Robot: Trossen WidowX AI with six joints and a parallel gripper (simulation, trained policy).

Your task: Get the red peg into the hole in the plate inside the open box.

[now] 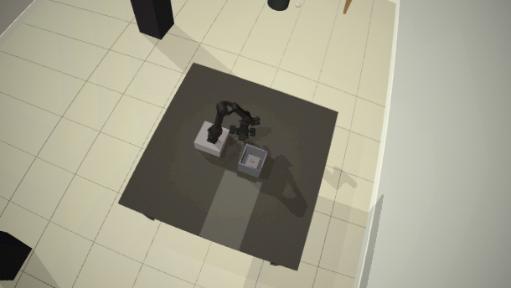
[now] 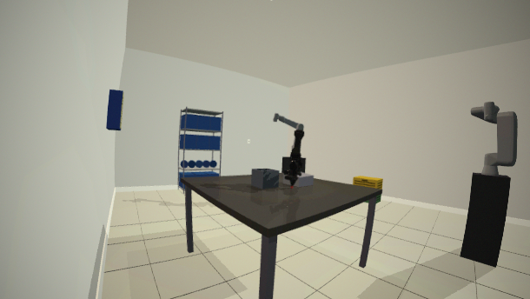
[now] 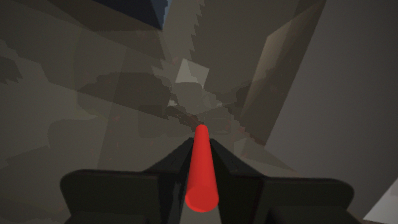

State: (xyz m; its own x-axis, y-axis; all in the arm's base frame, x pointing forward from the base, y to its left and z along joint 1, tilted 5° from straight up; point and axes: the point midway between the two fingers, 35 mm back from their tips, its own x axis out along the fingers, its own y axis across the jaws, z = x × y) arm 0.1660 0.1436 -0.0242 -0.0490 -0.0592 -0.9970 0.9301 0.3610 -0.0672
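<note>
The plate is 160 mm to the right of my gripper tip, 160 mm ahead of it and 20 mm above it. From my gripper tip the other things lie so: red peg (20 mm above).
</note>
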